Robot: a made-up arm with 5 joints.
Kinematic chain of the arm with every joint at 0, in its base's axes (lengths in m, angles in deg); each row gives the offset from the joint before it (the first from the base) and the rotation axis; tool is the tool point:
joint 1: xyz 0 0 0.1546 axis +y
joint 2: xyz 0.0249 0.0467 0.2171 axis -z
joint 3: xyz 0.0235 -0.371 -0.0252 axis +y
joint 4: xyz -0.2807 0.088 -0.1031 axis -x
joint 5: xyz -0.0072 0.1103 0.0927 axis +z
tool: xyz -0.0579 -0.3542 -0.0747
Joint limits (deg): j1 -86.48..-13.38 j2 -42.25..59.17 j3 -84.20..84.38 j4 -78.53..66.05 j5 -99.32..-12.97
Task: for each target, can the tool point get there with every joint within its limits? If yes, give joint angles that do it. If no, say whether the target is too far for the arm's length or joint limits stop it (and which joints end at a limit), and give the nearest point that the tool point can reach.
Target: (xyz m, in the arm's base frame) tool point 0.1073 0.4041 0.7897
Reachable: no: joint limits stop it (at a limit: joint 1, joint 2, joint 5) | nearest point -0.3354 0.2536 0.8473 | short by 0.471 m
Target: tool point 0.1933 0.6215 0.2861
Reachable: no: joint limits stop it (at a limit: joint 1, joint 2, joint 5) | nearest point 0.1963 0.4182 -0.1218 | short by 0.456 m
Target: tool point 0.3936 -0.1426 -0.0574
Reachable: yes | joints -75.42 -8.44 -66.78 -2.21 -81.58
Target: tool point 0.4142 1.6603 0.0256
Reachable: no: too far | nearest point 0.0377 0.5078 -0.1779 | short by 1.229 m
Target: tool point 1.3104 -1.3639 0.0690
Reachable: no: too far | nearest point 0.4108 -0.3719 0.1278 | short by 1.340 m
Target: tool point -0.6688 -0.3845 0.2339
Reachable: yes | joints -54.61 -10.21 49.42 6.43 -48.26
